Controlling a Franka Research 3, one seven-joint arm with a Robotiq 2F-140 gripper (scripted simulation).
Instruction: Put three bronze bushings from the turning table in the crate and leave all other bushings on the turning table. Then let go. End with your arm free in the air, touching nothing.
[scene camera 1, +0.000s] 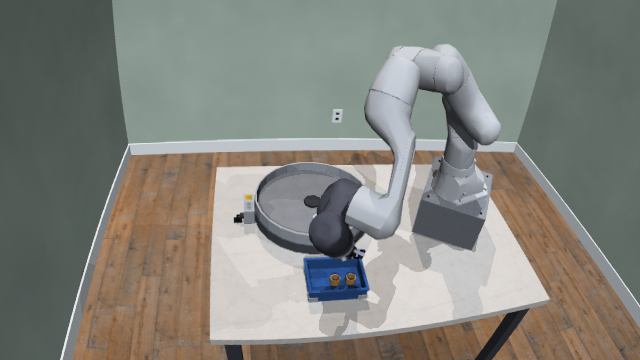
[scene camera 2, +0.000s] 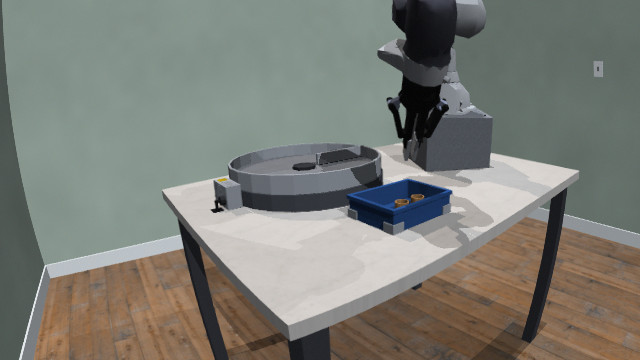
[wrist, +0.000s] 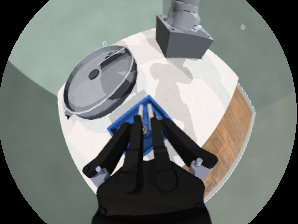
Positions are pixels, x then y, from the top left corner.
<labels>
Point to a blue crate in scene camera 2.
At 365, 206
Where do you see a blue crate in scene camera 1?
318, 271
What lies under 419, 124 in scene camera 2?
The gripper.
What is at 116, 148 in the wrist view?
The gripper.
</labels>
